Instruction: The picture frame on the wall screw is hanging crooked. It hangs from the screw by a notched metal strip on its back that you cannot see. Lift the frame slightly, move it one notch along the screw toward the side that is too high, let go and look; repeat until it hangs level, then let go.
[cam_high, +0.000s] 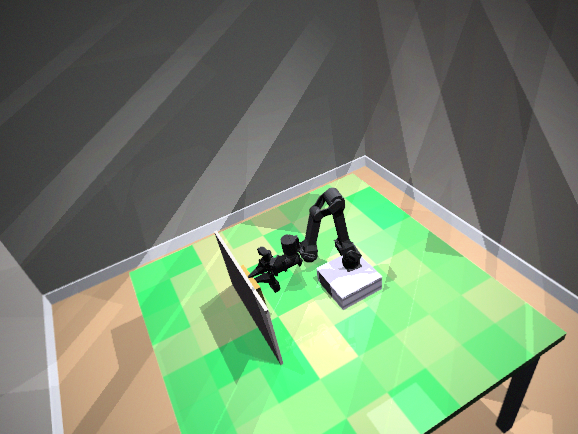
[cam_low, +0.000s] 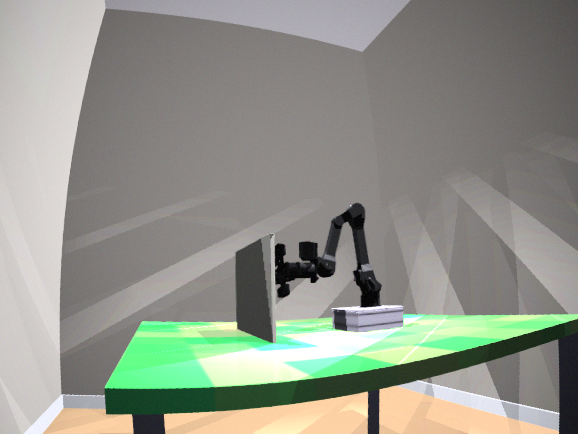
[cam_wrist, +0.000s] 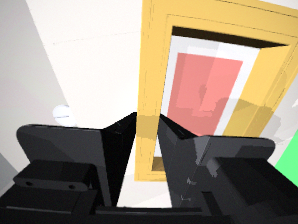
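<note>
Right now my gripper tip is 10 mm to the right of the picture frame and 50 mm above it. From my gripper tip the other things lie so: wall panel 20 mm ahead, 10 mm to the left, 70 mm below.
</note>
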